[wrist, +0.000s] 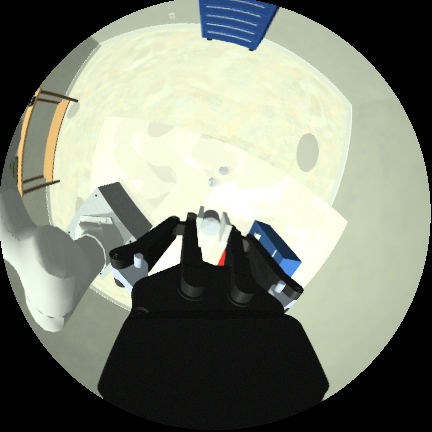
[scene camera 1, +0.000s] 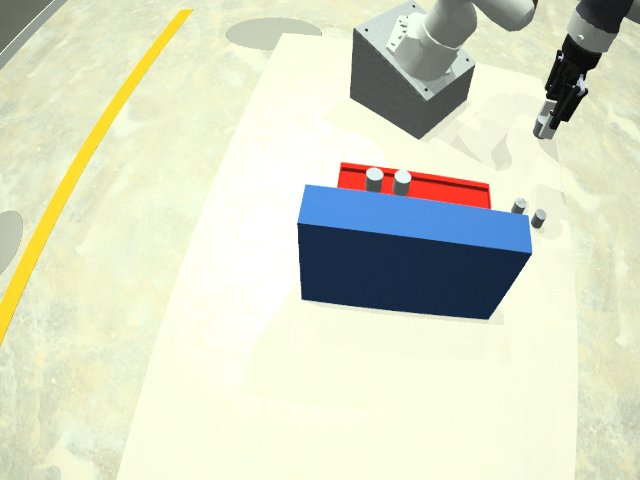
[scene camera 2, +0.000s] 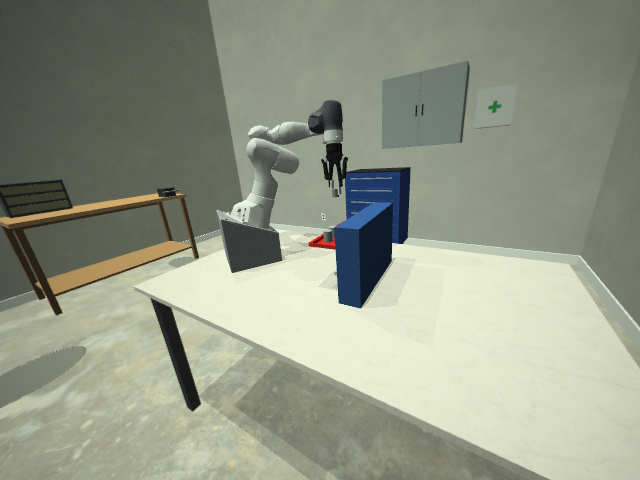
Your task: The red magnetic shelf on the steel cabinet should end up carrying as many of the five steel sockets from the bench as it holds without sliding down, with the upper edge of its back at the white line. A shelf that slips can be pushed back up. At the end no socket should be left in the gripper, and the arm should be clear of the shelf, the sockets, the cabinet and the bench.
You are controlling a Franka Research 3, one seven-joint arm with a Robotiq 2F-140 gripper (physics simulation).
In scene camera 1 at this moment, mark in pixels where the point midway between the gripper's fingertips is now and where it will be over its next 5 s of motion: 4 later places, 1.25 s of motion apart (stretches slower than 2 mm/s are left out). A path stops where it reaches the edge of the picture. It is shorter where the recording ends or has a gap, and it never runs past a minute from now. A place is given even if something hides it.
The gripper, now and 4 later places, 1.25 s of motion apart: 542,130; 462,144; 438,189; 440,183; 433,201
